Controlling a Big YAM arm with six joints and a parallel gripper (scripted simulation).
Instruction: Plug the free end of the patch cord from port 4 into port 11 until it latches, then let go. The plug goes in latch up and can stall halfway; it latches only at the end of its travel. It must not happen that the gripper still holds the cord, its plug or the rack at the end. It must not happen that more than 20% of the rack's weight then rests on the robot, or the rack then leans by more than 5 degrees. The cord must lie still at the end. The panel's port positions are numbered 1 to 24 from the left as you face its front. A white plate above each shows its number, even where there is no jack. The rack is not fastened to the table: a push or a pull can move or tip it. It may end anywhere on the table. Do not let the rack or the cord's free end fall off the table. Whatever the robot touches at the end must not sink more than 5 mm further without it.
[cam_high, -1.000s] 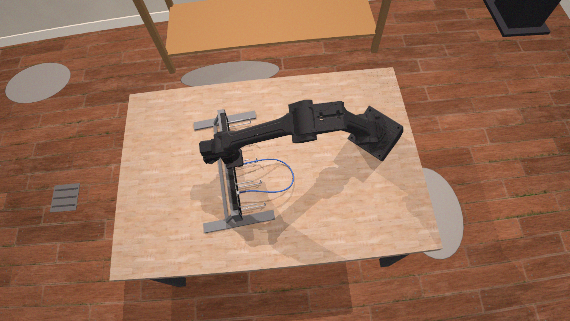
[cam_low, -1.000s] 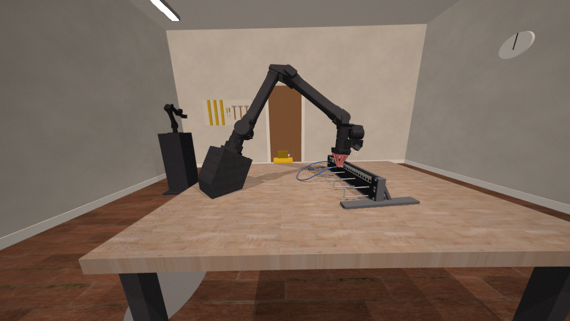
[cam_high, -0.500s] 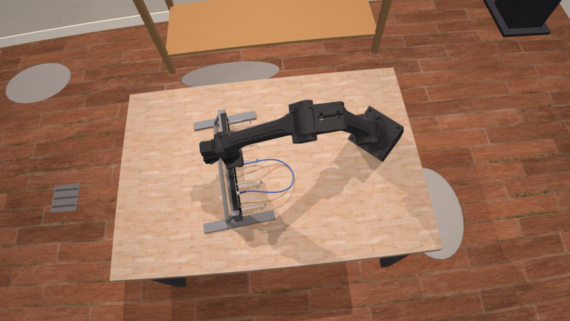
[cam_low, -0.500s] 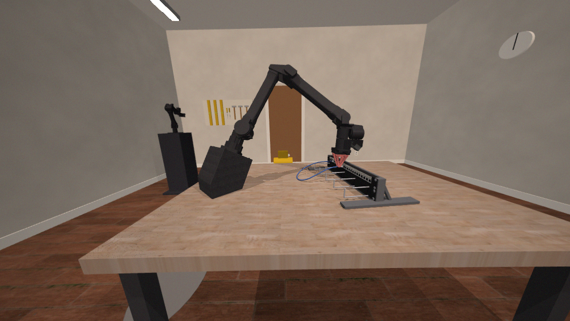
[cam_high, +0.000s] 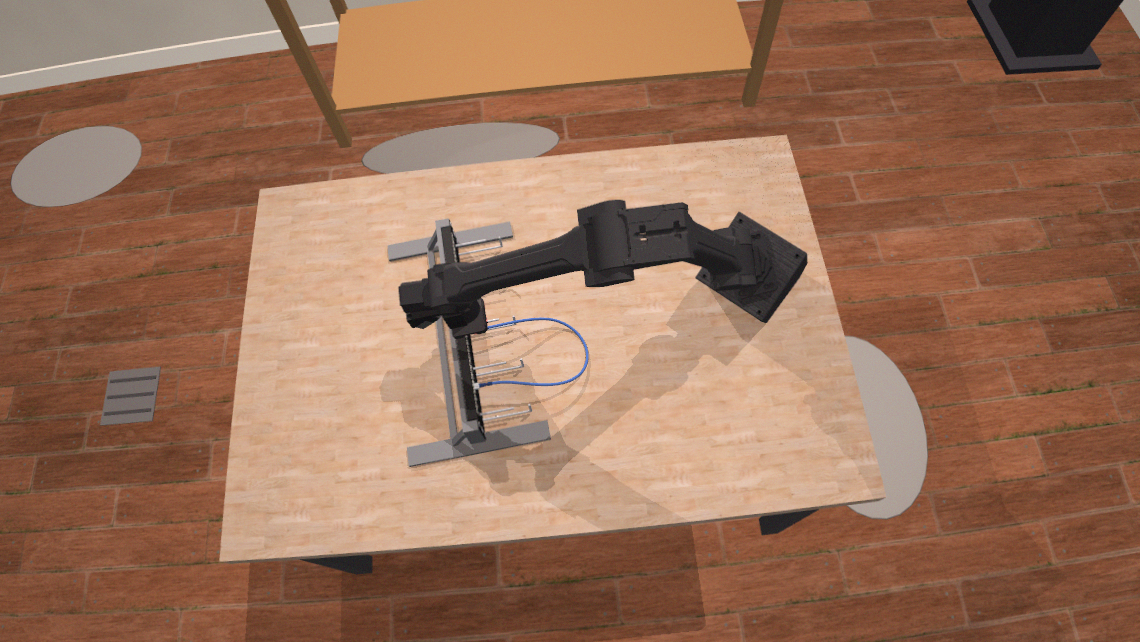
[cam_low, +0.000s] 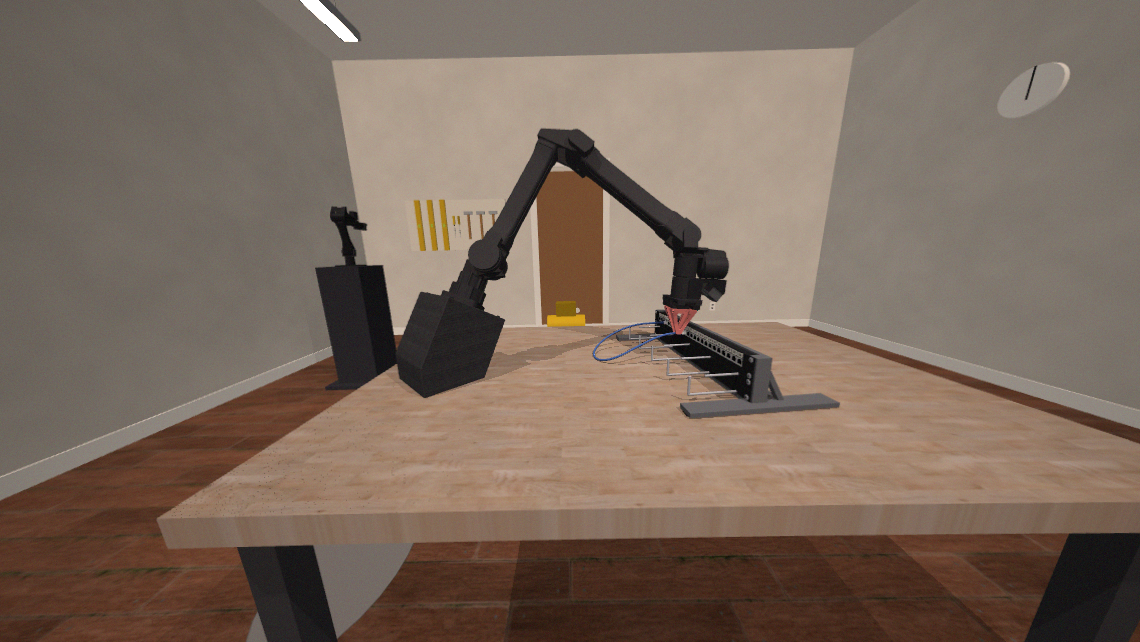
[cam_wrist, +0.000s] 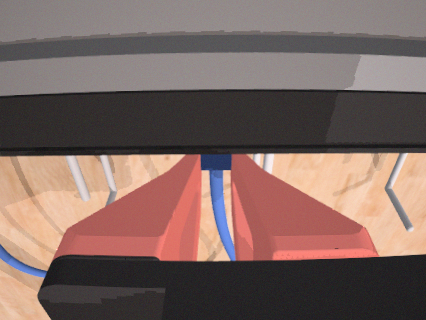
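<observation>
Right now the white plug is 2 cm ahead of my hand.
</observation>
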